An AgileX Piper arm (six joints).
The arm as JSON. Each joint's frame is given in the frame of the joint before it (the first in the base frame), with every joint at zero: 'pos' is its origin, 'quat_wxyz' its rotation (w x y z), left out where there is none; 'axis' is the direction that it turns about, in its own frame. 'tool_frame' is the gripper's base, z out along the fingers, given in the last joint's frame.
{
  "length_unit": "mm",
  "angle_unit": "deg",
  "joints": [
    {
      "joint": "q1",
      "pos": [
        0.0,
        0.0,
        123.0
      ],
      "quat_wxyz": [
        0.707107,
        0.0,
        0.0,
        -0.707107
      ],
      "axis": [
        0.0,
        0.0,
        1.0
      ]
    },
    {
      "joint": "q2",
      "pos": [
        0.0,
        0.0,
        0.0
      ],
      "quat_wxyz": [
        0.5,
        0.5,
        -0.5,
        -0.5
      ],
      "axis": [
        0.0,
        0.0,
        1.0
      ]
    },
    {
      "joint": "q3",
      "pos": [
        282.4,
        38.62,
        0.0
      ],
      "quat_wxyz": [
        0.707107,
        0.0,
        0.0,
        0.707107
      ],
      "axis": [
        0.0,
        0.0,
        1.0
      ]
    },
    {
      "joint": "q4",
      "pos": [
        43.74,
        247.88,
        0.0
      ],
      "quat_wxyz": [
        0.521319,
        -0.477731,
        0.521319,
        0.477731
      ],
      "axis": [
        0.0,
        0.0,
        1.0
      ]
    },
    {
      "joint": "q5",
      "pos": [
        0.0,
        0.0,
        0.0
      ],
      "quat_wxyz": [
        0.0,
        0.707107,
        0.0,
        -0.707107
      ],
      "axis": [
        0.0,
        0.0,
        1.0
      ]
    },
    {
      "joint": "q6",
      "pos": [
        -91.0,
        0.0,
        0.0
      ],
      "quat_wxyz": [
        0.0,
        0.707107,
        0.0,
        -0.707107
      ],
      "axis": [
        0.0,
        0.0,
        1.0
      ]
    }
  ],
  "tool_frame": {
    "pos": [
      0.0,
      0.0,
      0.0
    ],
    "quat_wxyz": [
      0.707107,
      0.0,
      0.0,
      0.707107
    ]
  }
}
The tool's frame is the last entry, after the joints.
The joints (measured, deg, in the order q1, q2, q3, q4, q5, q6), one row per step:
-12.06, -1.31, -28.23, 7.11, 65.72, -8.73
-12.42, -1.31, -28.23, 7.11, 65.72, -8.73
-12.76, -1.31, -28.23, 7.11, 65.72, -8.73
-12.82, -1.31, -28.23, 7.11, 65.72, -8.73
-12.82, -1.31, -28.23, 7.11, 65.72, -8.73
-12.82, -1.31, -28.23, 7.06, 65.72, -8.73
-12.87, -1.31, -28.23, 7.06, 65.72, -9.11
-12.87, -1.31, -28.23, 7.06, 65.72, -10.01
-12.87, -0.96, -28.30, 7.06, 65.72, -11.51
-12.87, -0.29, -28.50, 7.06, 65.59, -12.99
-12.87, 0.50, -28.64, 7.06, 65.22, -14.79
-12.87, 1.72, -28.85, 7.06, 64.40, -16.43
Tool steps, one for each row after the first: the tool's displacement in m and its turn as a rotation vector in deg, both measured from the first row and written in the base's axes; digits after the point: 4 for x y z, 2 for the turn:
0.0001, 0.0001, 0.0000, 0.00, 0.00, -0.36
0.0002, 0.0001, 0.0000, 0.00, 0.00, -0.70
0.0002, 0.0001, 0.0000, 0.00, 0.00, -0.76
0.0002, 0.0001, 0.0000, 0.00, 0.00, -0.76
0.0002, 0.0001, 0.0000, -0.04, 0.01, -0.79
0.0002, 0.0001, 0.0000, -0.37, 0.04, -0.64
0.0002, 0.0001, 0.0000, -1.14, 0.10, -0.18
0.0009, -0.0001, 0.0004, -2.36, 0.49, 0.59
0.0023, -0.0004, 0.0016, -3.53, 0.93, 1.35
0.0043, -0.0009, 0.0029, -4.97, 1.33, 2.25
0.0077, -0.0018, 0.0052, -6.27, 1.63, 3.03

